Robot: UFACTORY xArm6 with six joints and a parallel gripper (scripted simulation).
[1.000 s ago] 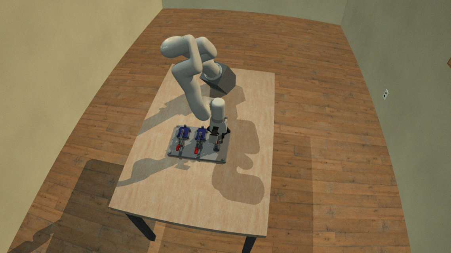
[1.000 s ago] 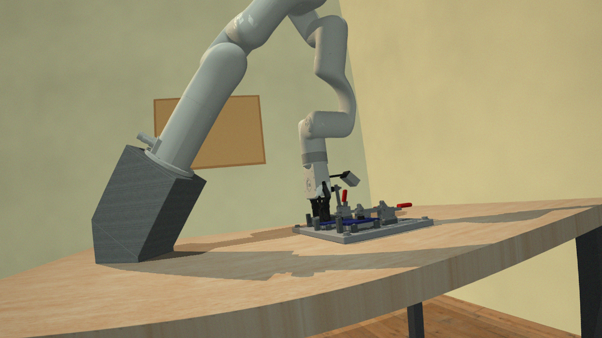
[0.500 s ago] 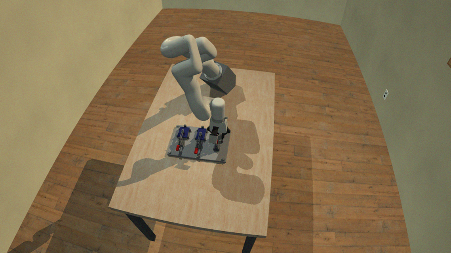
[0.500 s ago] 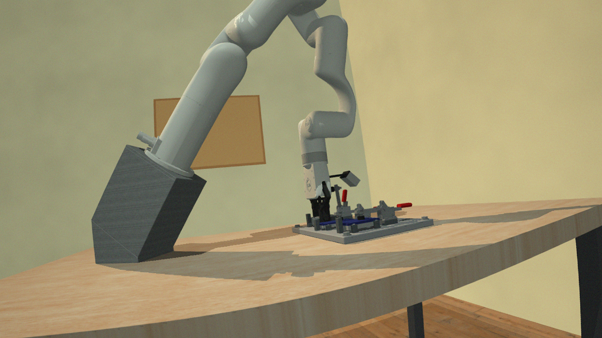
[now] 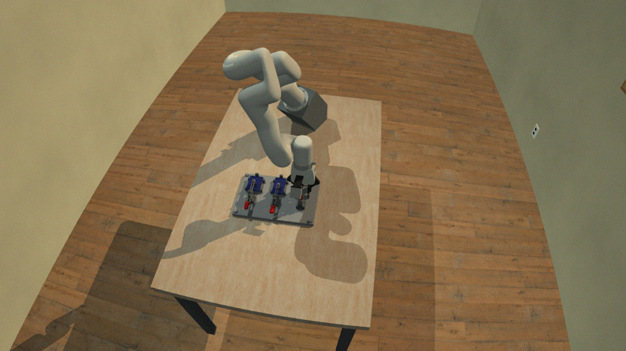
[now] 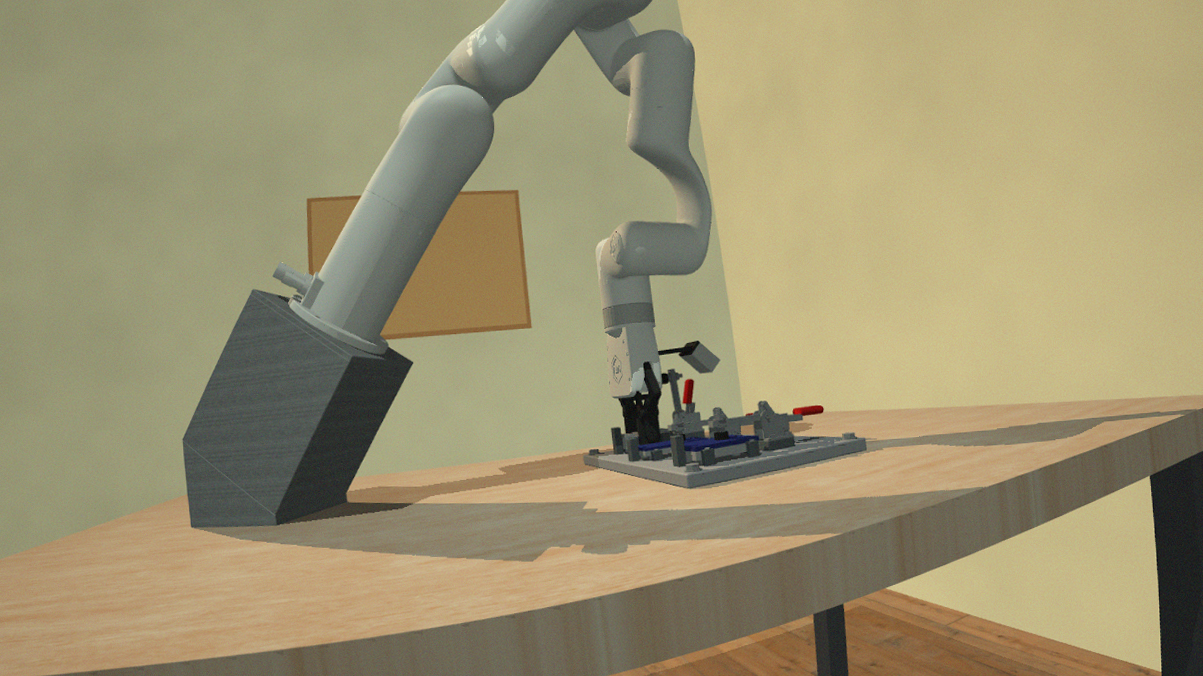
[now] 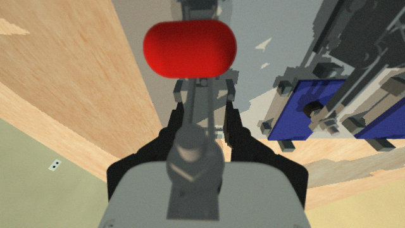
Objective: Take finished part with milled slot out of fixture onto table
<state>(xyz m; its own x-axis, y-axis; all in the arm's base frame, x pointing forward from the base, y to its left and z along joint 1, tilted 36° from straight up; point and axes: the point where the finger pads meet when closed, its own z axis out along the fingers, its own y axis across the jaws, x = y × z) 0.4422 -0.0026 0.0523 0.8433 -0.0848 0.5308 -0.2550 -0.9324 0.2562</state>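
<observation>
Right now the fixture plate is 120 mm to the right of my hand, 40 mm below it and 10 mm ahead of it. Also, from my hand: grey part (10 mm below, 10 mm behind); blank (210 mm to the right, 70 mm behind, 10 mm below).
</observation>
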